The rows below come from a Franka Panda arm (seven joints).
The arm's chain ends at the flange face. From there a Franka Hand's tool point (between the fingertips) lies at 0.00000 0.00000 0.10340 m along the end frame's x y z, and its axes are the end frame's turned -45 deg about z.
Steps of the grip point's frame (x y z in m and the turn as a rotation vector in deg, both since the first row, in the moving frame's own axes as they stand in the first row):
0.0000, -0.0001, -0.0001, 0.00, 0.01, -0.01
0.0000, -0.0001, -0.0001, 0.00, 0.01, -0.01
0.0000, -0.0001, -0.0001, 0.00, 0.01, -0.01
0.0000, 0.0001, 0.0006, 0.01, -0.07, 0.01
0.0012, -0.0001, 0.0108, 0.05, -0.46, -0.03
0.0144, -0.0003, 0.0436, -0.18, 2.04, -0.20
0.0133, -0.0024, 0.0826, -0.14, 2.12, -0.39
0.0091, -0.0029, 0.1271, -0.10, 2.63, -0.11
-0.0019, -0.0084, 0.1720, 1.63, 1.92, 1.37
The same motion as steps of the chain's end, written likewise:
-0.0001, -0.0001, -0.0001, 0.01, 0.01, -0.01
-0.0001, -0.0001, -0.0001, 0.01, 0.01, -0.01
-0.0001, -0.0001, -0.0001, 0.01, 0.01, -0.01
0.0002, 0.0000, 0.0006, -0.04, -0.06, 0.01
0.0014, -0.0014, 0.0108, -0.29, -0.36, -0.03
0.0071, -0.0080, 0.0437, 1.32, 1.57, -0.20
0.0048, -0.0086, 0.0827, 1.40, 1.60, -0.39
0.0009, -0.0053, 0.1272, 1.79, 1.93, -0.11
-0.0077, -0.0001, 0.1721, 2.51, 0.21, 1.37

